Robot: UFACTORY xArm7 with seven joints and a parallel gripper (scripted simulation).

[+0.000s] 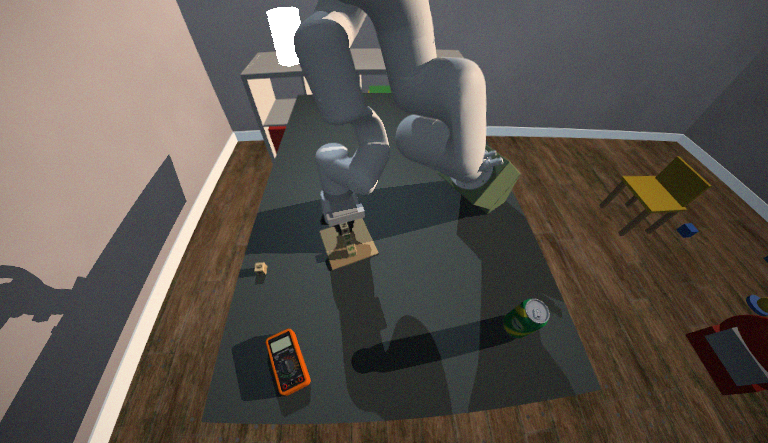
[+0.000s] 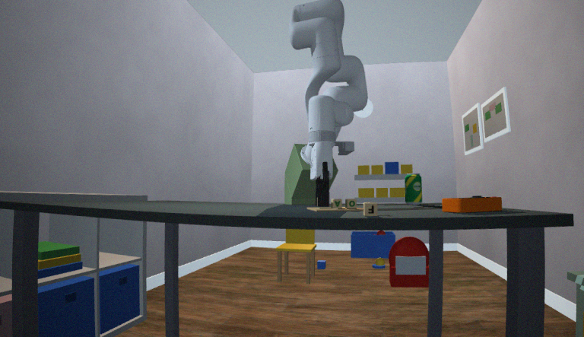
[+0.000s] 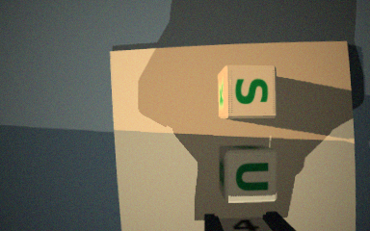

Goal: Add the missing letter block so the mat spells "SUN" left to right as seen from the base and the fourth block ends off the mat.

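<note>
The letter block is 20 mm behind my hand, 30 mm to the left of it and 10 mm below it. Also, from my hand: green can 520 mm behind, 150 mm to the left, 30 mm above; tan mat 20 mm behind, 30 mm to the left, 30 mm below; orange multimeter 10 mm behind, 380 mm to the left, 10 mm below.
</note>
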